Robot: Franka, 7 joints.
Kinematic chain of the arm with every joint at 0, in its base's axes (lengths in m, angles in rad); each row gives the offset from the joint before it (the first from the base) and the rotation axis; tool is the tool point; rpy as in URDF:
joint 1: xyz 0 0 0.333 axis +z
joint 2: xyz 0 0 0 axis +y
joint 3: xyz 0 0 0.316 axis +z
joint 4: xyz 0.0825 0 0 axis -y
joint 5: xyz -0.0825 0 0.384 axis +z
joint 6: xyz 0 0 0 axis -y
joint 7: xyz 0.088 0 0 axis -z
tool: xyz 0 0 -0.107 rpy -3.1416 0 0
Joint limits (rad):
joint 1: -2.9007..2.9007
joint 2: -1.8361..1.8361
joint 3: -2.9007..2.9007
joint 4: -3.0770..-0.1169
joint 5: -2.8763..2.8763
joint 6: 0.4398..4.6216
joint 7: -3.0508..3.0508
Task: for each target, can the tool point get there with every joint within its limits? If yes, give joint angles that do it. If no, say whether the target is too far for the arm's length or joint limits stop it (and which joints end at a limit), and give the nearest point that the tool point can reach.
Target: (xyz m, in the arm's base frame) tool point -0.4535 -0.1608 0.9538
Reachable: yes | joints 0.2950 -1.3613 0.0500 -1.0617 -0.8534 1.9827 1.8367
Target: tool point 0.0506 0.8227 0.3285
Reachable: yes | joints -2.2338 -1.4801 -1.7116 -0.9930 -0.0151 2.5043 1.2577
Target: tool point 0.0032 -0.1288 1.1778
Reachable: yes | joints -0.9214 -0.1574 -0.2524 -0.4729 1.5933 2.5552 1.8858
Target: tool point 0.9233 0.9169 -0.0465
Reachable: no: too far | nearest point 0.5844 0.5803 0.0928 | short by 0.498 m
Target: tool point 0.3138 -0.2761 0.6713
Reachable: yes | joints 1.0921 0.7948 -2.2289 -1.8263 0.0116 1.4074 -1.7385
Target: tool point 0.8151 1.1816 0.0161
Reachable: no: too far | nearest point 0.4757 0.6896 0.1481 | short by 0.612 m
